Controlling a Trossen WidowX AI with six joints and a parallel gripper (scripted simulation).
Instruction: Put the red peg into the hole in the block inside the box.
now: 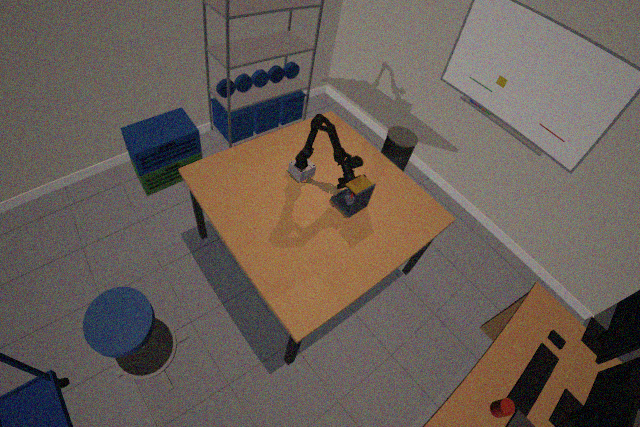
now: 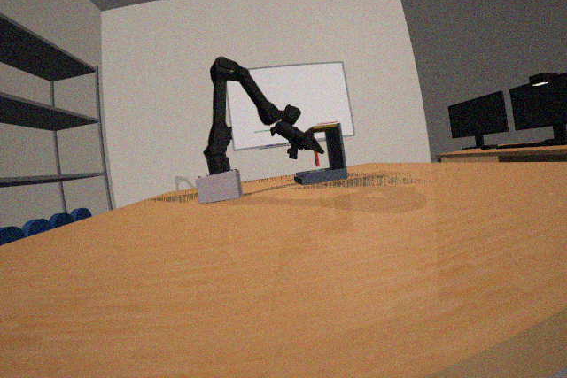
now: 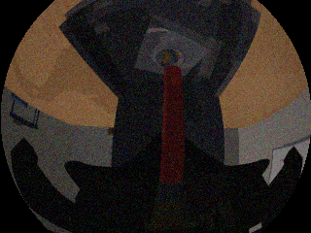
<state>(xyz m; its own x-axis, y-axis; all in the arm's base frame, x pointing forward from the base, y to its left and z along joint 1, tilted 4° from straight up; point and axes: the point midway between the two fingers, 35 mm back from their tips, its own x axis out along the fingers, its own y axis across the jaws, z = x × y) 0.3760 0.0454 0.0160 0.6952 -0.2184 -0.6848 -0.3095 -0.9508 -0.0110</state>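
The box back wall is 5 cm ahead of my gripper tip and 1 cm to the right of it. From my gripper tip the other things lie so: yellow roof (9 cm above); red peg (3 cm behind, 1 cm to the left, 1 cm below).
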